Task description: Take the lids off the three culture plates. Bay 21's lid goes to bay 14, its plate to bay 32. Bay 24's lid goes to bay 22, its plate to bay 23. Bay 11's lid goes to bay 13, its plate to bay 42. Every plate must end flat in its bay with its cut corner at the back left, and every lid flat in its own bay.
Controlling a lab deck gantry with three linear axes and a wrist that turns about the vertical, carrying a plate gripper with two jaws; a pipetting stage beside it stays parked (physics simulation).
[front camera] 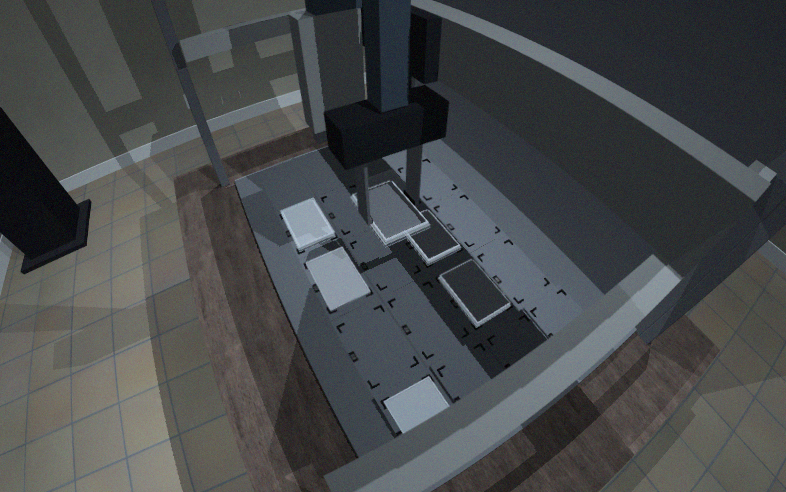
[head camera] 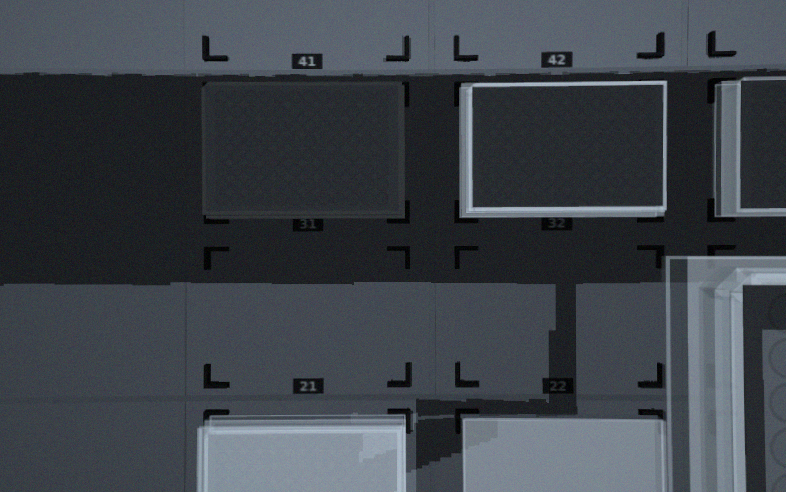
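Pixels of known places: gripper, fingertip midpoint: (front camera: 388,208); robot's base at its link origin: (front camera: 281,215).
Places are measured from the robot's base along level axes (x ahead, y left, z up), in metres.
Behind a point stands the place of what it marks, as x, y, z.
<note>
My gripper (front camera: 392,210) {0.250, 0.150, 0.160} is shut on a culture plate (front camera: 400,219) {0.284, 0.153, 0.161} (head camera: 752,406) {0.193, 0.163, 0.162}, held raised and level over the second row; the exact bay below is unclear. Its wells show at the head view's right edge. Its cut corner and whether a lid is on cannot be made out. A plate (front camera: 433,239) {0.249, 0.257, 0.014} (head camera: 568,145) {0.229, 0.258, 0.014} lies flat in bay 32. A white piece (front camera: 307,223) {0.071, 0.043, 0.014} (head camera: 301,464) {0.063, 0.062, 0.014} lies in bay 11; whether it is lidded is unclear. A flat white piece (front camera: 417,404) {0.525, 0.044, 0.022} lies in bay 14. The markings of bays 21, 22 and 42 show bare in the head view.
Other pieces lie in bay 12 (front camera: 338,279) {0.237, 0.043, 0.008} (head camera: 562,458) {0.227, 0.061, 0.008}, bay 33 (front camera: 475,292) {0.399, 0.253, 0.014} (head camera: 762,145) {0.345, 0.256, 0.014} and bay 31 (head camera: 302,150) {0.064, 0.256, 0.014}; the last is hidden behind the held plate in the front view. A grey rail (front camera: 522,400) {0.626, 0.023, 0.400} crosses the deck's near edge.
</note>
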